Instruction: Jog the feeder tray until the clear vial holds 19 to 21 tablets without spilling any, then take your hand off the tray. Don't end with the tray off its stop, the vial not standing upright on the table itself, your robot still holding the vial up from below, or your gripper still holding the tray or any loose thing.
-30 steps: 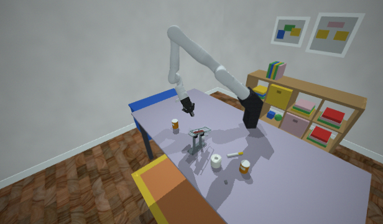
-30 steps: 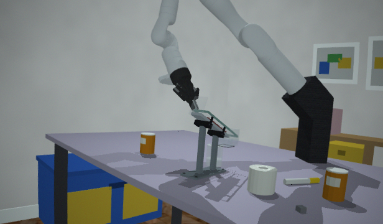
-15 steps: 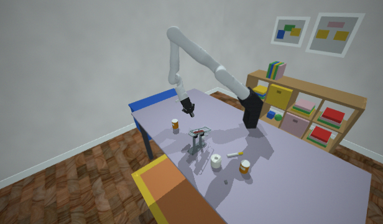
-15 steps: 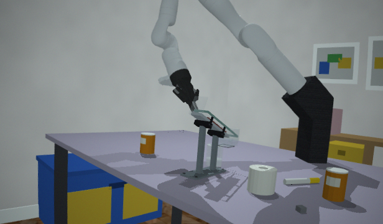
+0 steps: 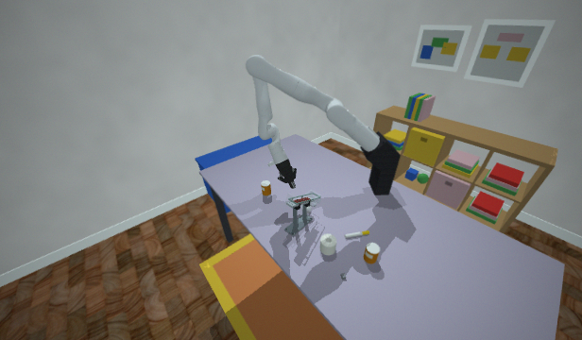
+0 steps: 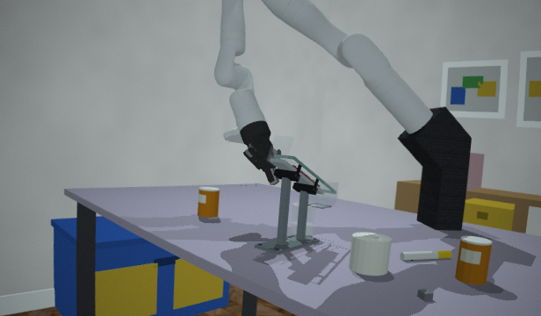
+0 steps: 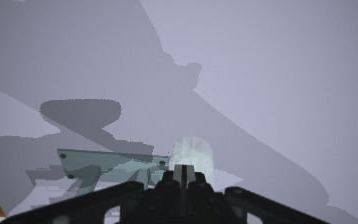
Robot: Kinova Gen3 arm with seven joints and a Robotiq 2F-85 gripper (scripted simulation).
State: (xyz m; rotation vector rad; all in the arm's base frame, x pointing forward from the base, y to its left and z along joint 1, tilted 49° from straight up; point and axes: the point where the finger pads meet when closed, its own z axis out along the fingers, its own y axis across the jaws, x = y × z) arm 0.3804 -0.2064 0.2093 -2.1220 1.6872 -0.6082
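Now: the clear vial 9 cm to the left of my hand and 8 cm below it. Also, from my hand: white-and-yellow marker 2 cm ahead, 40 cm to the left, 12 cm below; then feeder tray 11 cm ahead, 12 cm to the left, 3 cm above; then white roll 17 cm ahead, 30 cm to the left, 10 cm below.
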